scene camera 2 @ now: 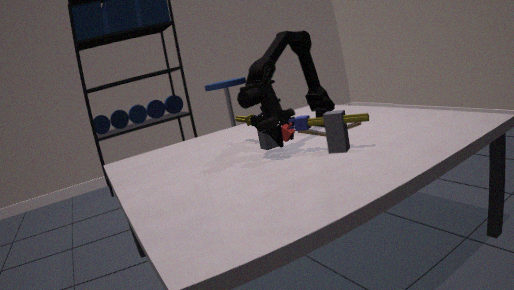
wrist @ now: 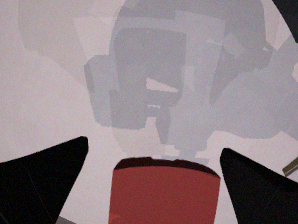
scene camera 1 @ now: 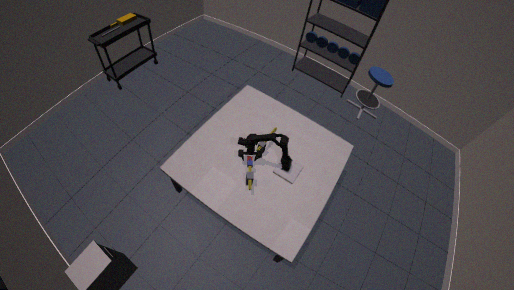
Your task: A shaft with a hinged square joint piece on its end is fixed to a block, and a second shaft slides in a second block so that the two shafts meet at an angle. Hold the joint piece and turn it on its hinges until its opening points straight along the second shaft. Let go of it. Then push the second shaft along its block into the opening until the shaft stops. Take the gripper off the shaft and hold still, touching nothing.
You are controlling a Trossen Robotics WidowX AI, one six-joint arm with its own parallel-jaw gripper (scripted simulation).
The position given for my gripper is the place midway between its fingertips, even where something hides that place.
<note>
My gripper (scene camera 2: 287, 143) is open, holding nothing.
My gripper is seen too in the wrist view (wrist: 156, 150).
</note>
